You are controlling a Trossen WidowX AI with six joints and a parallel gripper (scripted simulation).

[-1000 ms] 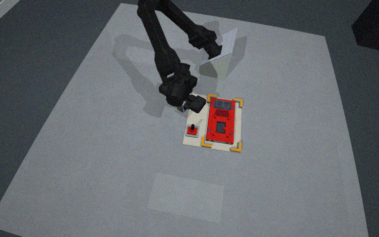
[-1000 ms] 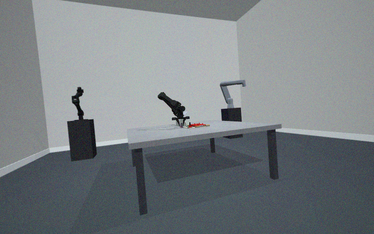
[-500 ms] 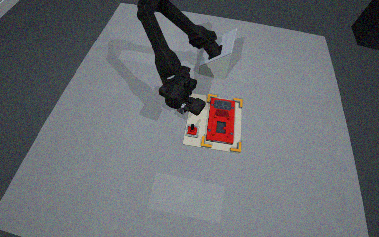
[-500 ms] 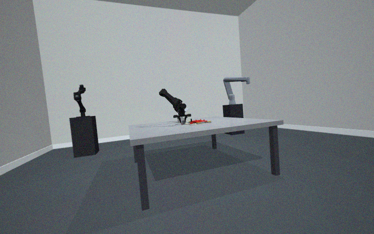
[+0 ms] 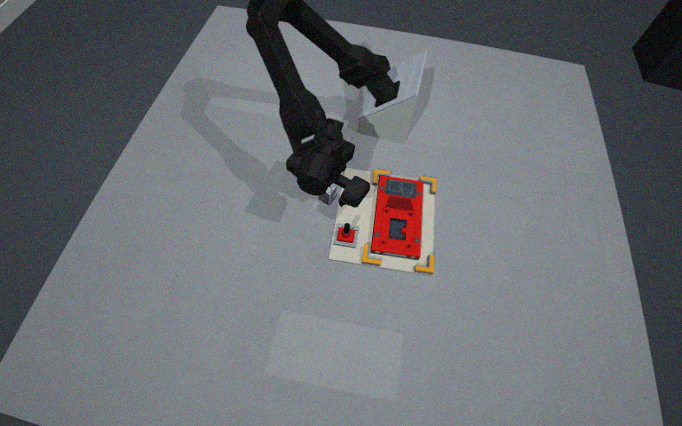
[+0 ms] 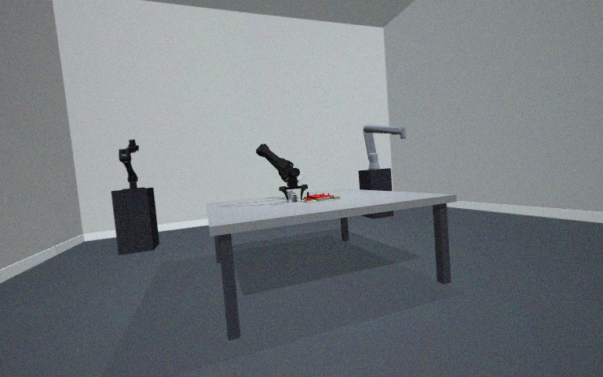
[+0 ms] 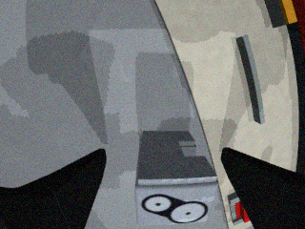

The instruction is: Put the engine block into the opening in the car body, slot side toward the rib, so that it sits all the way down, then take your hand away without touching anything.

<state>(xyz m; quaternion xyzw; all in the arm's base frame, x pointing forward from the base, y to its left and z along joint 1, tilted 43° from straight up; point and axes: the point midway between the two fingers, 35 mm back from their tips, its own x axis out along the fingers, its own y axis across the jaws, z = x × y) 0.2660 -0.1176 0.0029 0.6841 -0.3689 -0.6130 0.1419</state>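
Right now my gripper tip is 10 mm to the right of the engine block and 20 mm below it.
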